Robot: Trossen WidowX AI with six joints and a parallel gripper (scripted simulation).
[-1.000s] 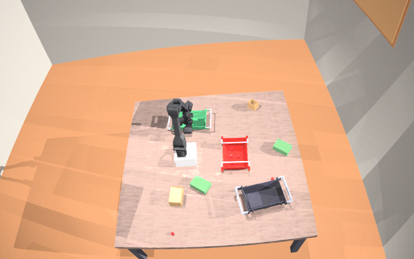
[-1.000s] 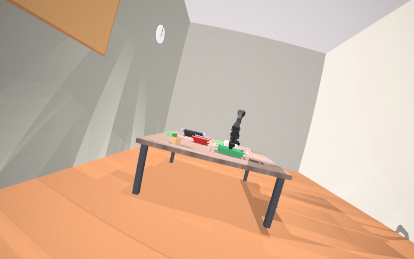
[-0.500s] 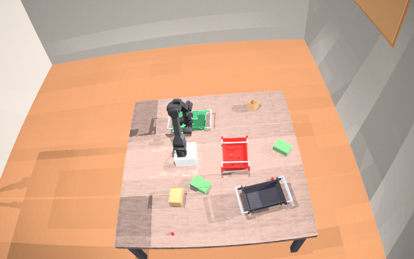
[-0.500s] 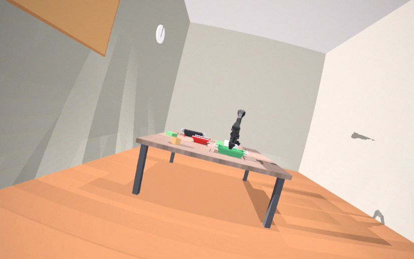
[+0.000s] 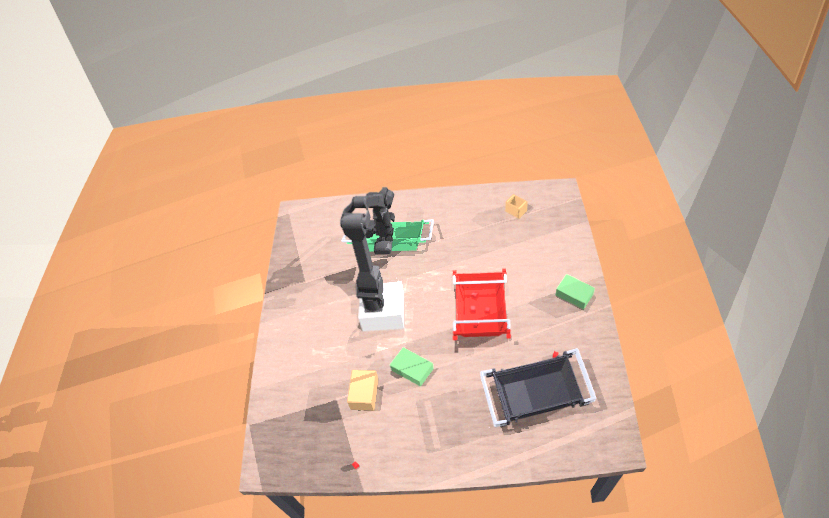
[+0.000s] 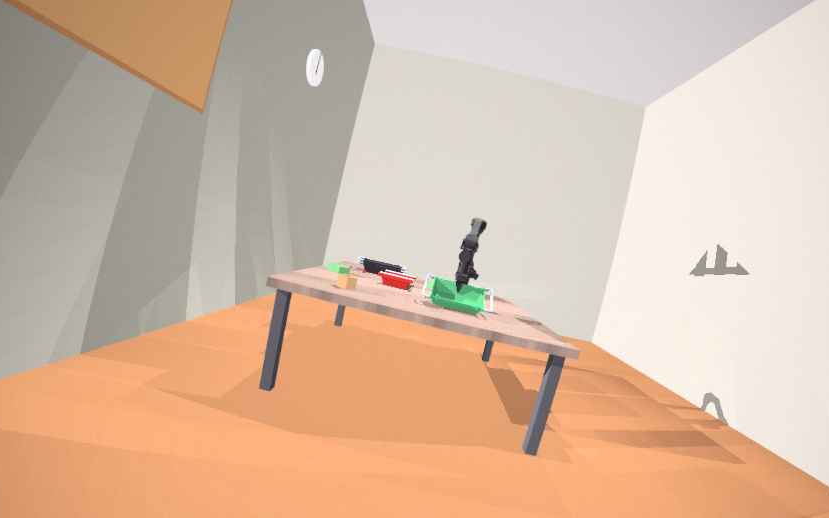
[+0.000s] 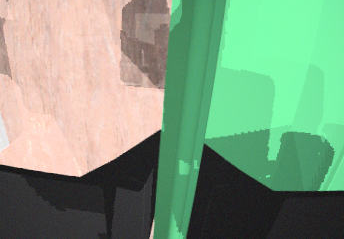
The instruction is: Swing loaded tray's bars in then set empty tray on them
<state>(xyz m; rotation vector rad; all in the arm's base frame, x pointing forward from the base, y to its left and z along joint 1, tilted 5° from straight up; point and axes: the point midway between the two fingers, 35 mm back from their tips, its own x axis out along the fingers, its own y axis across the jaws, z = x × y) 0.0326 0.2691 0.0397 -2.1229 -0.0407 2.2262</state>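
Now: the green tray 8 cm to the left of my gripper tip. Also, from my gripper tip: small tan box (51 cm ahead, 23 cm to the left, 6 cm below); red cube (83 cm to the right, 7 cm behind, 6 cm below).
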